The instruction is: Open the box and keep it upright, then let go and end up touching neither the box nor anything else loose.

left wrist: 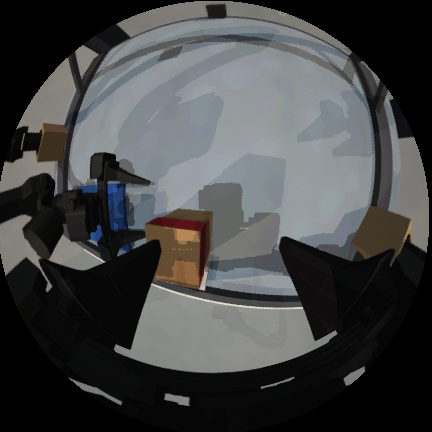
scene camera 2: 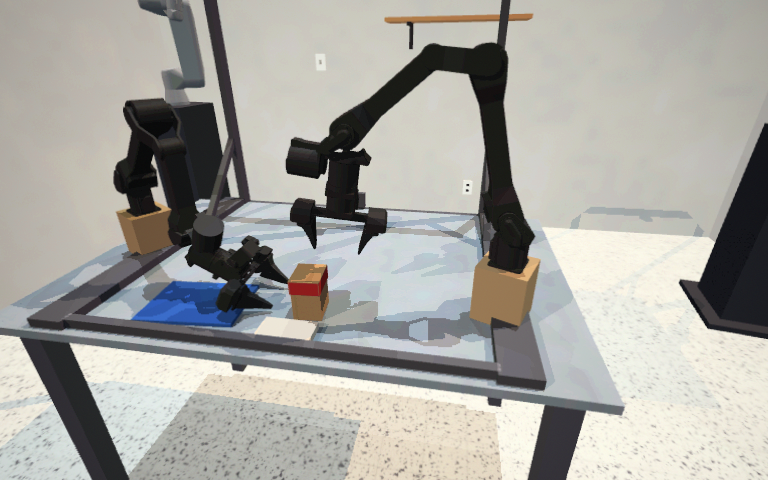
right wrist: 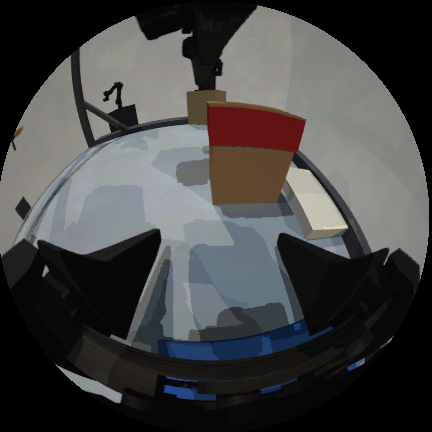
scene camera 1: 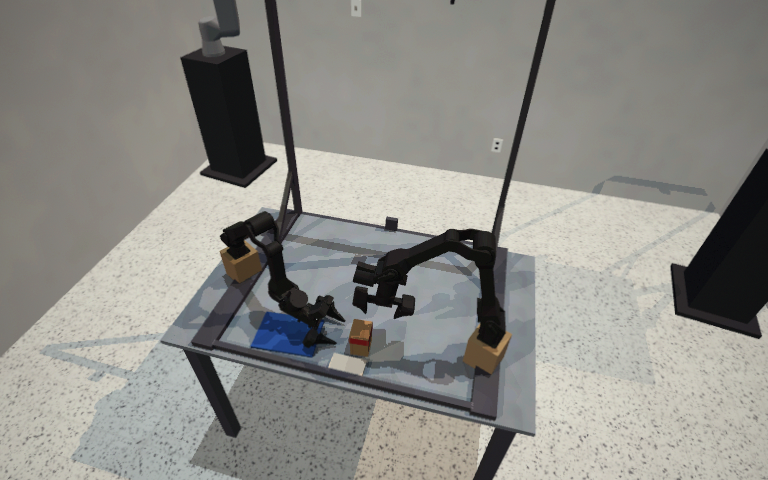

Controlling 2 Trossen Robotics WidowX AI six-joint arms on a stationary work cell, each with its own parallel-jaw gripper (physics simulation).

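Places are measured from the left arm's base along level axes (x up, y ahead, z left), in metres.
Pixels of known places: left gripper, fingertip midpoint: (left wrist: 220,245) (scene camera 2: 336,250) (right wrist: 201,76) (scene camera 1: 379,315); right gripper, fingertip midpoint: (left wrist: 148,209) (scene camera 2: 281,294) (right wrist: 220,237) (scene camera 1: 340,332); left arm's base, origin of the base link: (scene camera 2: 508,262) (scene camera 1: 490,336); right arm's base, origin of the base link: (left wrist: 38,141) (scene camera 2: 144,210) (scene camera 1: 238,251).
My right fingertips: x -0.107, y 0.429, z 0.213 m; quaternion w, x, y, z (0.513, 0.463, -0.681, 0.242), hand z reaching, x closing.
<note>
Ahead of a thing's pixels: the offset from my right fingertips to its top centre.
The box (scene camera 1: 360,341) (scene camera 2: 306,308) (left wrist: 176,255) (right wrist: 250,175) is a small brown carton with a red band round its upper part. It stands upright on the table with its top shut. My left gripper (scene camera 1: 382,313) (scene camera 2: 337,250) (left wrist: 220,245) is open and empty, pointing down above the table, higher than the box and apart from it. My right gripper (scene camera 1: 339,332) (scene camera 2: 280,294) (right wrist: 220,237) is open and empty, low at the picture-left side of the box. Its fingers point toward the box, which stands beyond the fingertips in the right wrist view. The box's underside is hidden.
A flat white block @[dz +0.080, dx +0.000, dy -0.098 m] (scene camera 1: 347,364) (scene camera 2: 286,328) (right wrist: 317,200) lies beside the box toward the front edge. A blue mat @[dz +0.107, dx -0.007, dy +0.141 m] (scene camera 1: 271,333) (scene camera 2: 169,308) (right wrist: 225,350) lies at picture-left, partly under my right gripper. A dark frame rail (scene camera 2: 362,352) runs along the front edge.
</note>
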